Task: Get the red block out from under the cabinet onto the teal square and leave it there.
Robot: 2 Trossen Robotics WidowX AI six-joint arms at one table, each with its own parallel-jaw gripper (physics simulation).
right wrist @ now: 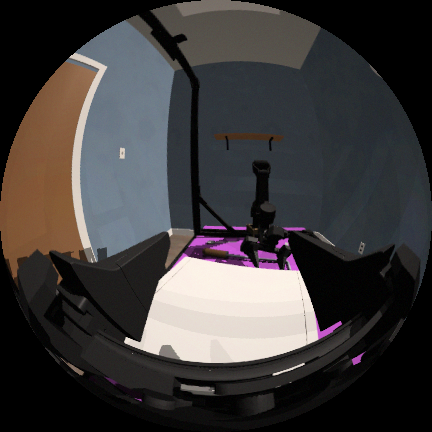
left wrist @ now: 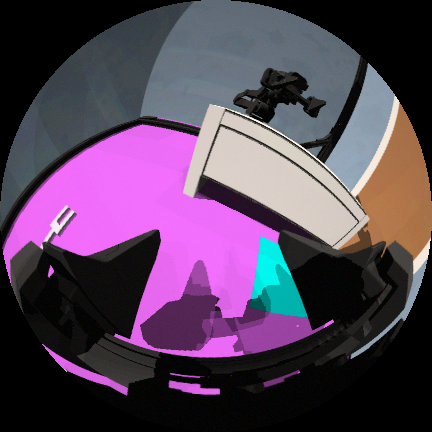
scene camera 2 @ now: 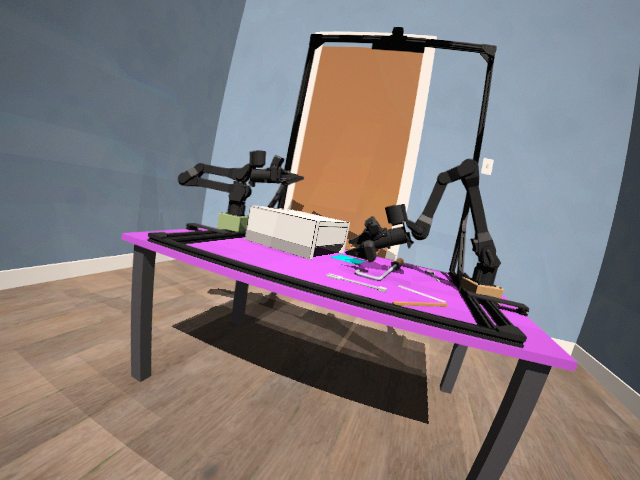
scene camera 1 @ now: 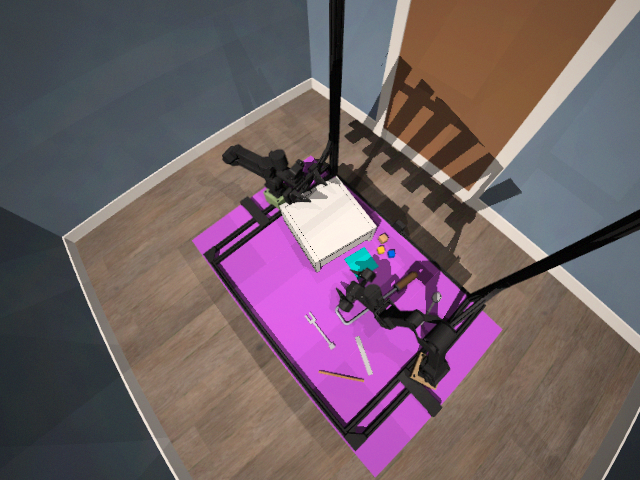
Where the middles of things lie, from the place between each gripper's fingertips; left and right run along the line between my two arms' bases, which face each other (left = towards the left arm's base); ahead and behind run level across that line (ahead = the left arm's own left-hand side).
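Teal square (left wrist: pixel 274 290): 60 mm below my left hand, 120 mm behind it, 20 mm to the right of it. My right gripper: 28 cm above the square, 3 cm past it, 25 cm to the right of it. By its middle, the square is nearer to my left hand than to my right gripper.
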